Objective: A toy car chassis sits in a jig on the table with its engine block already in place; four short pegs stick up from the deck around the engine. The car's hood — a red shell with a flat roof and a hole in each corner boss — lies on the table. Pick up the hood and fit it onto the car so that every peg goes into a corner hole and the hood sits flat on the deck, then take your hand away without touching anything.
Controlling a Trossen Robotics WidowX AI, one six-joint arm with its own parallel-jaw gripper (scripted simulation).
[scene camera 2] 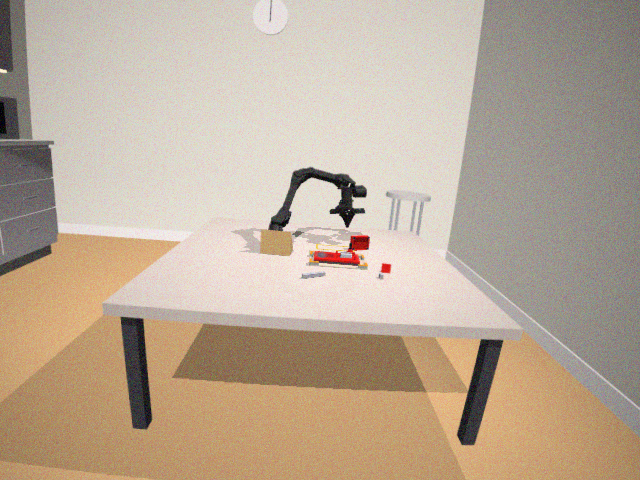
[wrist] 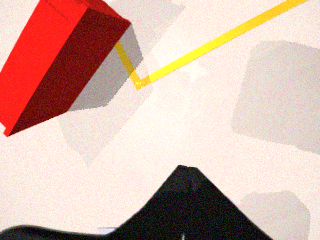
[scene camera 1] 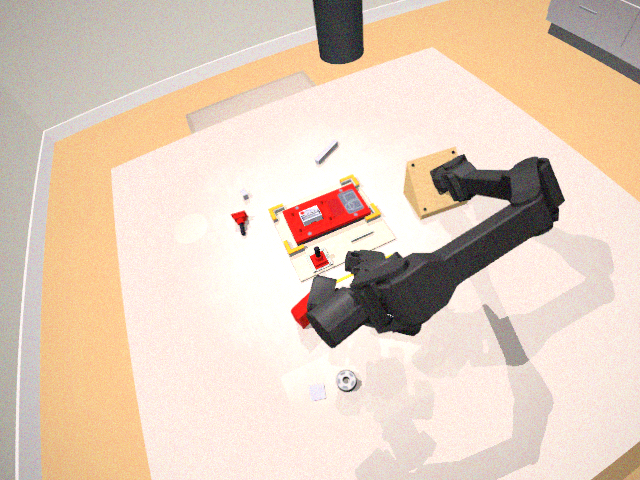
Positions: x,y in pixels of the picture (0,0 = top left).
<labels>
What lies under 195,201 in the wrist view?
My gripper.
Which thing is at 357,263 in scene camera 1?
My gripper.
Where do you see a red hood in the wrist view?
56,56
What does my gripper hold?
Nothing.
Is my gripper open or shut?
Shut.
</labels>
